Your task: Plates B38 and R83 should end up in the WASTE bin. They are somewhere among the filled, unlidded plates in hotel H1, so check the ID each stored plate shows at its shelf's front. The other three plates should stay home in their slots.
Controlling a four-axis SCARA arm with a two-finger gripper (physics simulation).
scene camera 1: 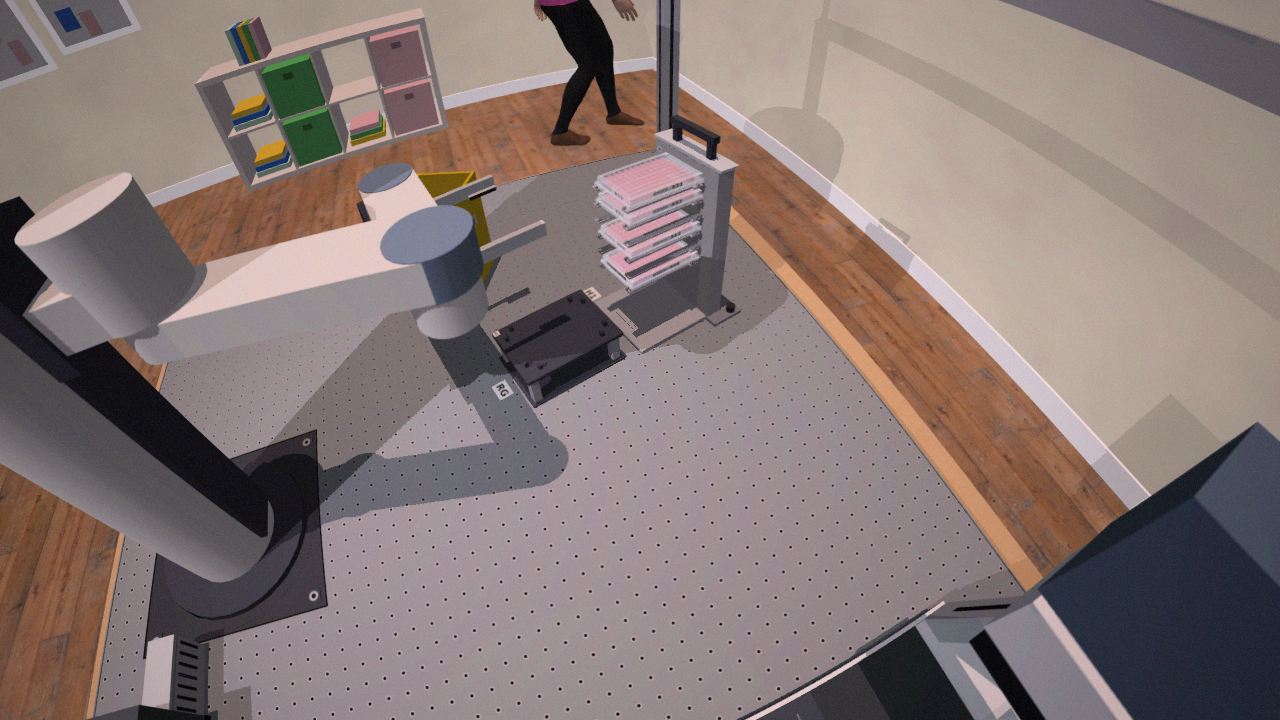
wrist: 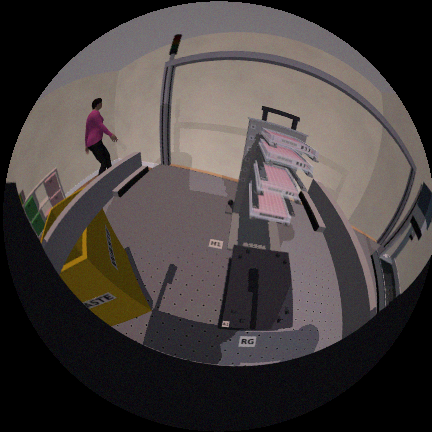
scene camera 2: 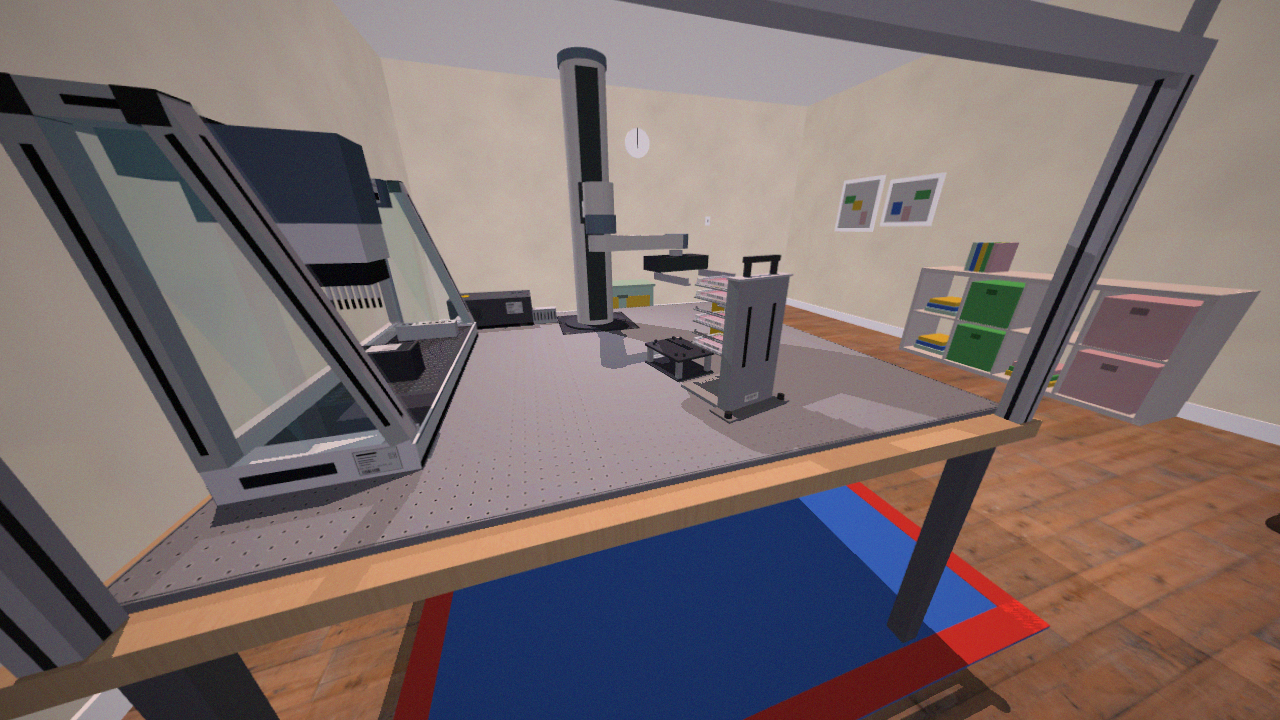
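Seen in the pictures: gripper, fingertip midpoint: (scene camera 1: 516,202) (wrist: 222,167); arm's base, origin of the base link: (scene camera 1: 240,539) (scene camera 2: 595,324).
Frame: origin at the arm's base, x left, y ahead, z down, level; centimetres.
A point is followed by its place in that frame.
Hotel H1 (scene camera 1: 718,241) @(x 11.8, y 83.1, z -17.1 cm) (scene camera 2: 756,340) @(x 18.5, y 83.5, z -16.8 cm) (wrist: 254,125) @(x 23.9, y 79.2, z -27.8 cm) stands upright beyond the black stand. It holds four pink-filled, unlidded plates, one above another: a top plate (scene camera 1: 648,179) @(x 15.7, y 73.5, z -27.8 cm) (wrist: 290,142) @(x 16.5, y 67.9, z -27.5 cm), a second plate (scene camera 1: 651,205) @(x 13.6, y 73.0, z -24.9 cm) (wrist: 284,156) @(x 16.8, y 68.1, z -25.0 cm), a third plate (scene camera 1: 648,232) (wrist: 277,181) and a lowest plate (scene camera 1: 650,259) @(x 15.5, y 73.7, z -13.8 cm) (wrist: 270,205) @(x 16.1, y 71.1, z -13.6 cm). Their front IDs are too blurred to read. The yellow WASTE bin (scene camera 1: 447,183) @(x 45.6, y 47.3, z -19.2 cm) (wrist: 125,295) @(x 29.6, y 44.5, z -12.0 cm) is partly behind the arm in scene camera 1; its inside is hidden. My gripper (scene camera 1: 518,205) @(x 22.3, y 56.2, z -25.3 cm) (wrist: 222,167) @(x 22.3, y 56.2, z -25.3 cm) is open and empty, raised beside the bin, its fingers towards the hotel and apart from the plates.
The low black RG stand (scene camera 1: 559,335) @(x 12.1, y 57.5, z -7.3 cm) (scene camera 2: 677,349) @(x 11.9, y 58.8, z -7.3 cm) (wrist: 275,280) @(x 10.7, y 58.8, z -7.3 cm) is in front of the hotel, with no plate on it. A dark blue machine (scene camera 1: 1163,546) @(x -47.6, y 69.8, z -47.4 cm) (scene camera 2: 286,179) @(x -53.4, y 77.8, z -44.4 cm) stands across the table. A person (scene camera 1: 590,53) (wrist: 95,131) is beyond the table, near the cube shelf.
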